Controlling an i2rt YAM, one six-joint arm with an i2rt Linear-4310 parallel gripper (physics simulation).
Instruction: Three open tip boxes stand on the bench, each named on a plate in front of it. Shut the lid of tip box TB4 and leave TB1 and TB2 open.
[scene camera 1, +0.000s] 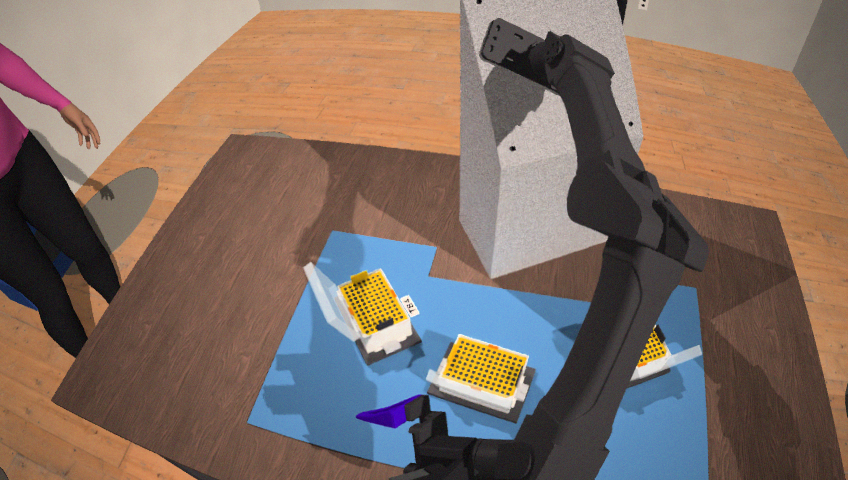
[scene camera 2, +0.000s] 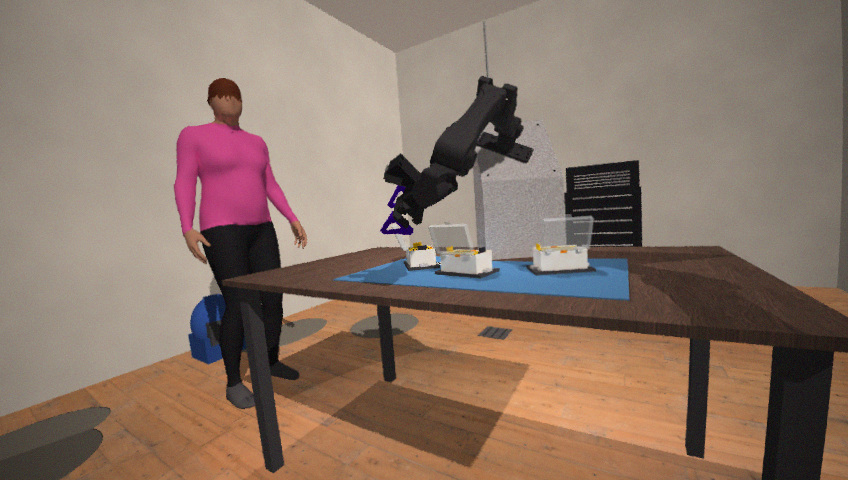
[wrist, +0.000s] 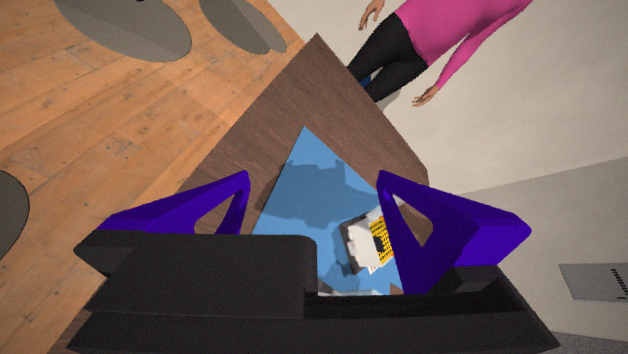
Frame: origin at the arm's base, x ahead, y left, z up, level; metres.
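Where they show: gripper, between the fingertips: (scene camera 1: 364, 451) (scene camera 2: 385, 219) (wrist: 313, 177); arm's base, origin of its link: (scene camera 1: 542, 62) (scene camera 2: 504, 147).
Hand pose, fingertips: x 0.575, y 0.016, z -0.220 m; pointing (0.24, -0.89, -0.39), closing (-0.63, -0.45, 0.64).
Each offset is from my fingertips to the top centre of the thing. "*": to the spot under its first point. Level surfaces: height alone.
Tip box TB4 @(dy -0.159, dx -0.266, dz -0.109 m) (scene camera 1: 380, 337) (scene camera 2: 421, 256) (wrist: 363, 246), white with a yellow tip rack, stands at the mat's left in scene camera 1. Its clear lid @(dy -0.203, dx -0.201, dz -0.021 m) (scene camera 1: 326, 303) (scene camera 2: 402, 241) is tilted open on the side away from its name plate @(* dy -0.129, dx -0.312, dz -0.172 m) (scene camera 1: 409, 305). The middle box @(dy +0.056, dx -0.244, dz -0.109 m) (scene camera 1: 484, 371) (scene camera 2: 465, 262) and right box @(dy +0.261, dx -0.383, dz -0.109 m) (scene camera 1: 650, 356) (scene camera 2: 559, 259) have raised lids; their names cannot be read. The arm partly hides the right box in scene camera 1. My gripper (scene camera 2: 386, 218) (wrist: 313, 177) is open and empty, above the mat's front-left area, apart from TB4. Its right finger partly covers TB4 in the wrist view.
A blue mat @(dz -0.175 m) (scene camera 1: 309, 410) (scene camera 2: 606, 285) lies on the brown bench @(dz -0.177 m) (scene camera 1: 196, 297) (scene camera 2: 684, 297). A tall grey speckled block (scene camera 1: 529, 220) (scene camera 2: 517, 214) stands behind the boxes. The black arm (scene camera 1: 624, 303) (scene camera 2: 455, 145) reaches over the mat. A person (scene camera 1: 26, 196) (scene camera 2: 223, 178) stands beside the bench.
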